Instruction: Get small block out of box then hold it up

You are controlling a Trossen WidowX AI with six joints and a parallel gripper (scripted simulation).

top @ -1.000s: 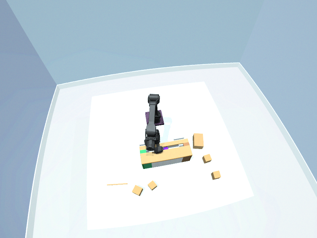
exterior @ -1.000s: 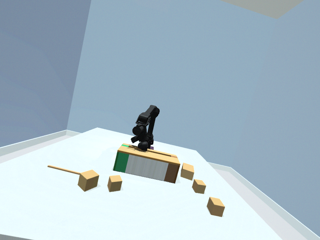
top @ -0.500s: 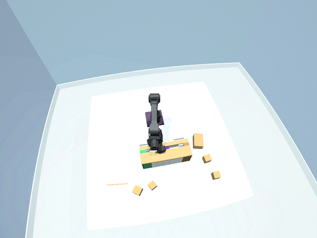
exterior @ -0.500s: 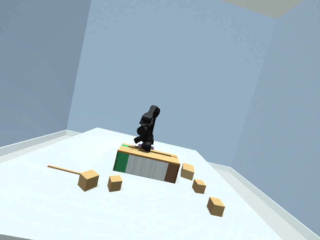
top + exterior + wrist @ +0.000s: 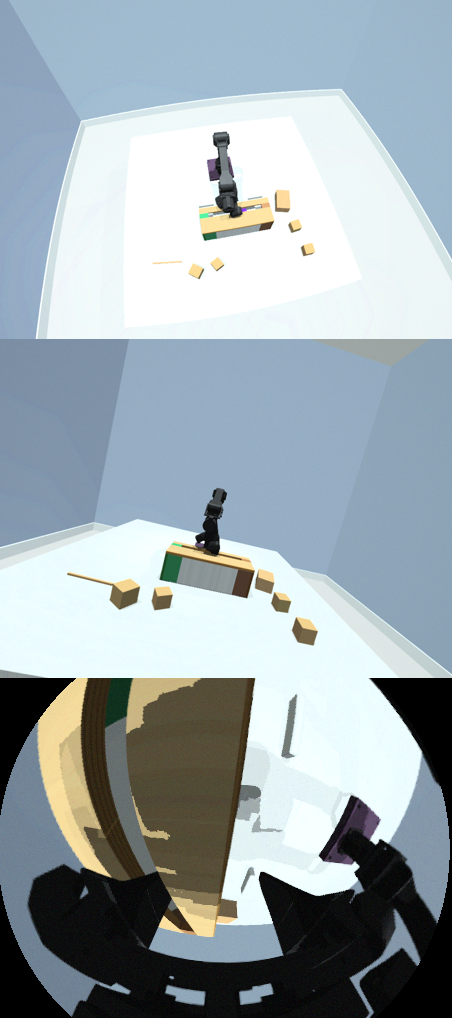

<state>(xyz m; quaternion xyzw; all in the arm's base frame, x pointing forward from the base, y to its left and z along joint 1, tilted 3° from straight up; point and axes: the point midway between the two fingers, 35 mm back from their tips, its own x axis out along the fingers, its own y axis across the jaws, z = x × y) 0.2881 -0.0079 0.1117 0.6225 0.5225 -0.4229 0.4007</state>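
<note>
The purple block is 50 mm ahead of my gripper tip and 20 mm to the left of it. The rest, counted from my gripper tip: box (30 mm ahead, 30 mm to the right, 30 mm below); then thin wooden stick (180 mm ahead, 460 mm to the right, 90 mm below); then tan block (30 mm ahead, 280 mm to the left, 60 mm below).
</note>
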